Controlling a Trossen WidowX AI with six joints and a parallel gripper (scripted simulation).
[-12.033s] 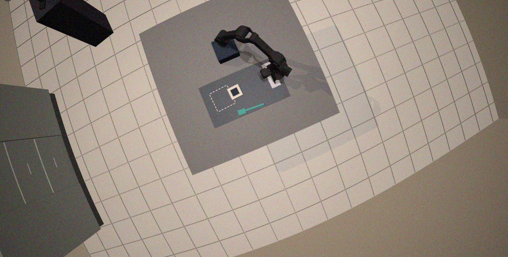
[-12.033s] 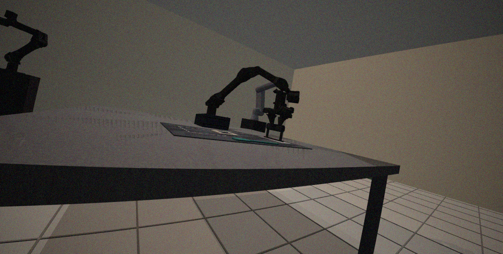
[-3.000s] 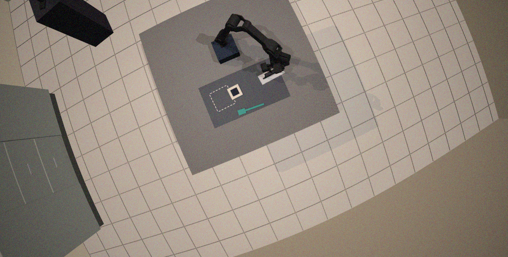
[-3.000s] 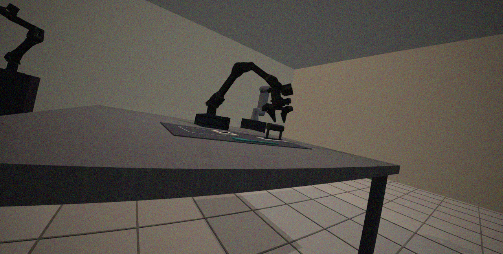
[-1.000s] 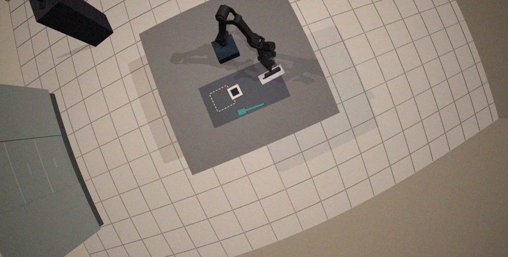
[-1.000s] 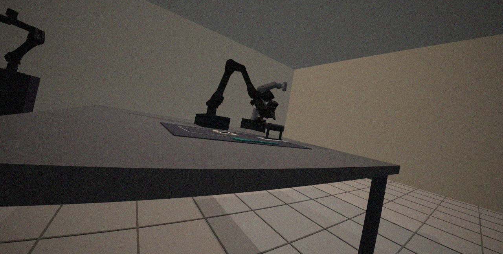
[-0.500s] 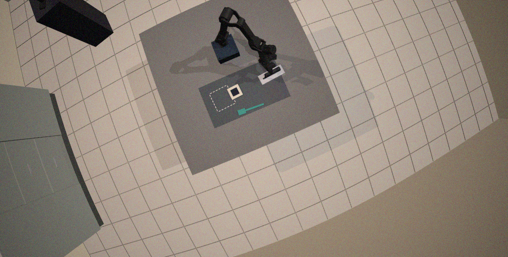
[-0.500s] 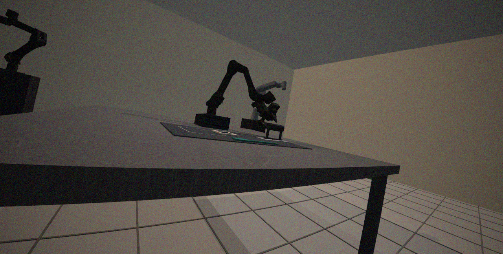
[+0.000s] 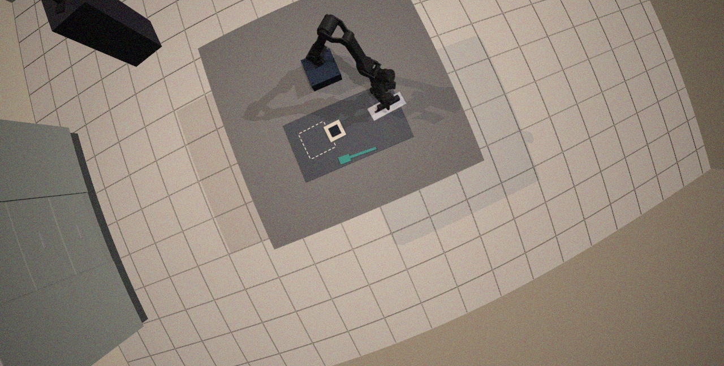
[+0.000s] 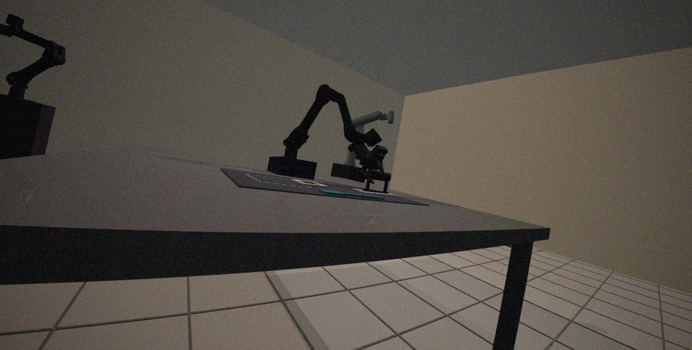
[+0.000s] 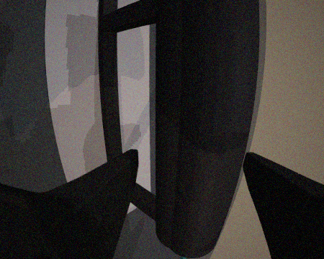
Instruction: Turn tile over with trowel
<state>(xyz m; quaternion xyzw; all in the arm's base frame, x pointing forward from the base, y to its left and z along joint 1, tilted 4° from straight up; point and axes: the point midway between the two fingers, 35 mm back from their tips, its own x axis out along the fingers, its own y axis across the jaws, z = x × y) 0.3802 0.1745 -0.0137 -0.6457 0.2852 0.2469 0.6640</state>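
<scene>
Now: the dark-handled trowel 20 mm behind my gripper tip and 20 mm below it. The rest, counted from my gripper tip: teal trowel (120 mm ahead, 280 mm to the right, 60 mm below); then tile (50 mm behind, 290 mm to the right, 50 mm below); then dark mat (10 mm behind, 230 mm to the right, 80 mm below).
</scene>
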